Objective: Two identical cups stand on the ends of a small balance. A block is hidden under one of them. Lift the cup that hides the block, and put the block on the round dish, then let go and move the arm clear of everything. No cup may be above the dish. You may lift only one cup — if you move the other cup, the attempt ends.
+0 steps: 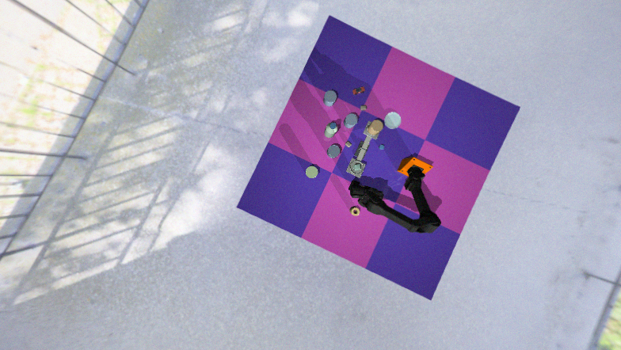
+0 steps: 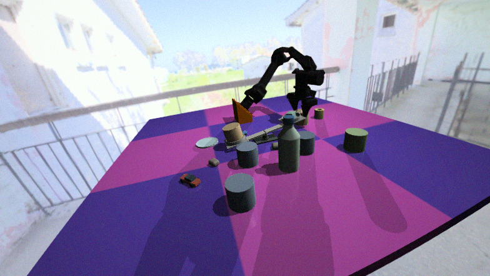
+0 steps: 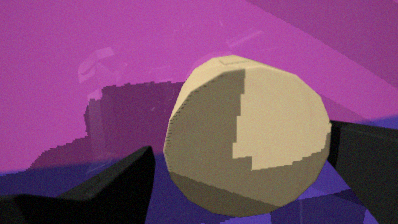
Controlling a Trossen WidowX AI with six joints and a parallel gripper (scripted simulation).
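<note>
The teal block is 11 cm to the right of my gripper tip, 9 cm ahead of it and 4 cm above it. Round my gripper tip: tan ring (13 cm to the left, 2 cm below, 1 cm behind); then green cylinder (31 cm ahead, 3 cm to the left, 1 cm below); then tan cup (39 cm to the right, 8 cm ahead, 2 cm above).
</note>
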